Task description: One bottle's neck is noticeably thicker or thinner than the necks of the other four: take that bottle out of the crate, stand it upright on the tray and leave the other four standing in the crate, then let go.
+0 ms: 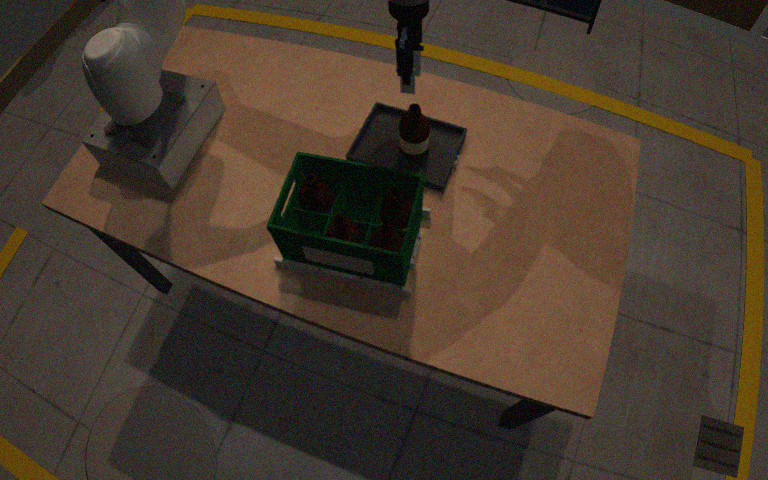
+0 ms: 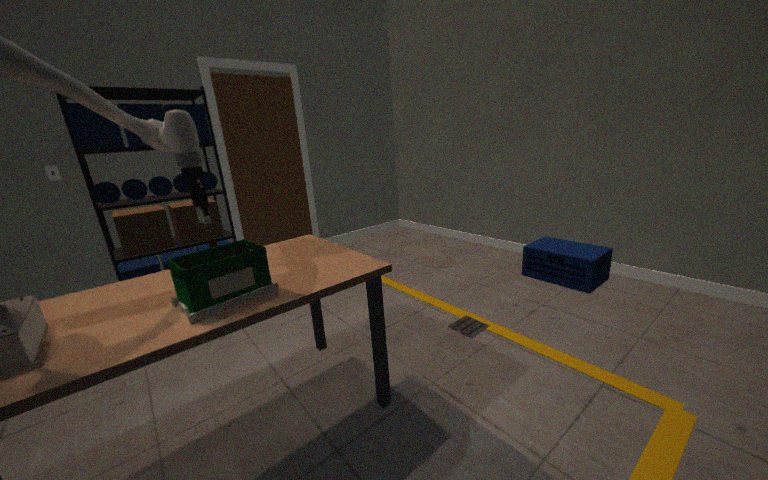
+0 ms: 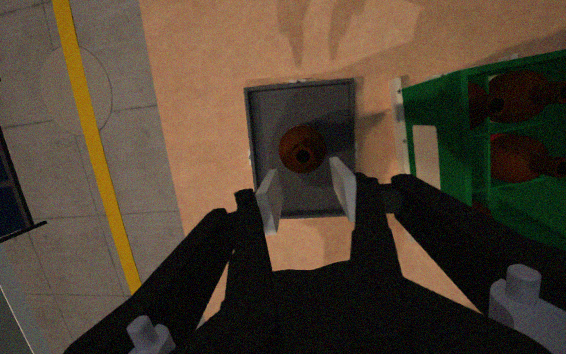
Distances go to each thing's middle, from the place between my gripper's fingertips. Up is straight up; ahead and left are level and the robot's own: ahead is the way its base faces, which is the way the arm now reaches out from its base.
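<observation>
So you can picture it, the brown bottle [image 1: 414, 129] is 150 mm below my hand here, and it's 10 mm ahead of my hand too.
</observation>
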